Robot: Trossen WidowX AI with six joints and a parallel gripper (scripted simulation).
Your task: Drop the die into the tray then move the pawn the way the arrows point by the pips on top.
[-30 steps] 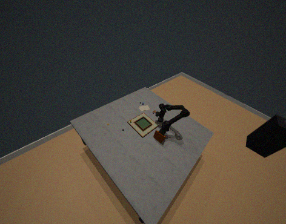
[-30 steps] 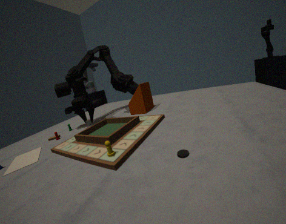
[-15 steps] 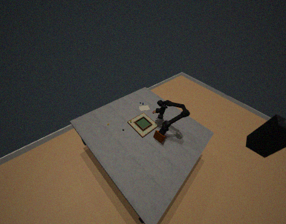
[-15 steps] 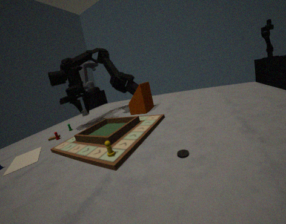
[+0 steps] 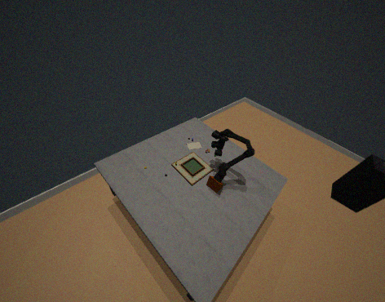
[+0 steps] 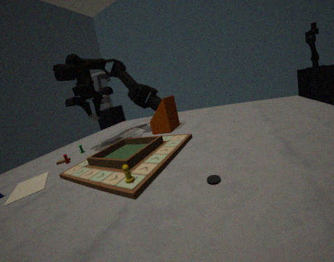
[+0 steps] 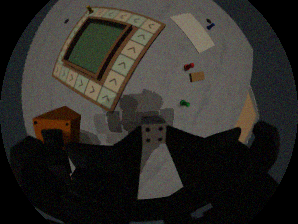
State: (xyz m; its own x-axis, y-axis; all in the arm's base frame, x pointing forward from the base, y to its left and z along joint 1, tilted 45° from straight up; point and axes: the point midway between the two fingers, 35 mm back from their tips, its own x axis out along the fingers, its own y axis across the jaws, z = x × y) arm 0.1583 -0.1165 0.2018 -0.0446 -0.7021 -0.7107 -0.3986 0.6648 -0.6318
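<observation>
The yellow pawn is 300 mm to the left of my gripper tip, 240 mm ahead of it and 100 mm below it. From my gripper tip the other things lie so: red pawn: 140 mm ahead, 110 mm below, 60 mm to the right; then green pawn: 110 mm below, 90 mm to the right, 50 mm ahead; then die: right at my gripper tip.
</observation>
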